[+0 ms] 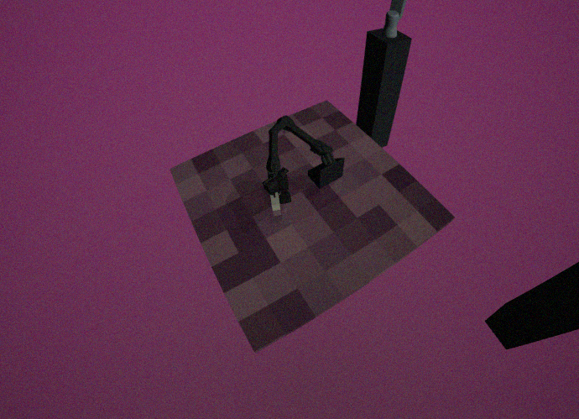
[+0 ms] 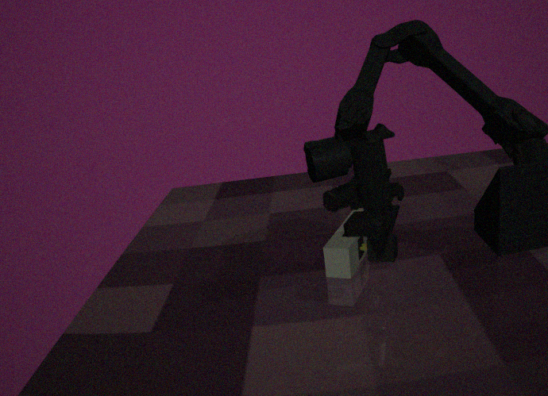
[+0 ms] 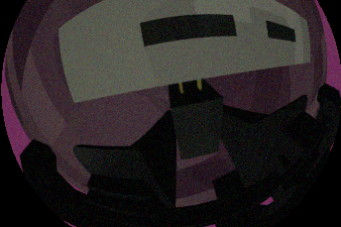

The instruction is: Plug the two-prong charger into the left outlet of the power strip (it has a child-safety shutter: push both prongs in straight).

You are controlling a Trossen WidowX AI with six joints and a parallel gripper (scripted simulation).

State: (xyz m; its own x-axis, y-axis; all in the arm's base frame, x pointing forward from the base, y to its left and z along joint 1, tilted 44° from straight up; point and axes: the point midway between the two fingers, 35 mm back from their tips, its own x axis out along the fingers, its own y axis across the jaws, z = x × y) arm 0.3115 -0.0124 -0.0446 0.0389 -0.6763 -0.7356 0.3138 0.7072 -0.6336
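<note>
Right now my gripper tip is 1 cm below the charger and 1 cm short of it.
</note>
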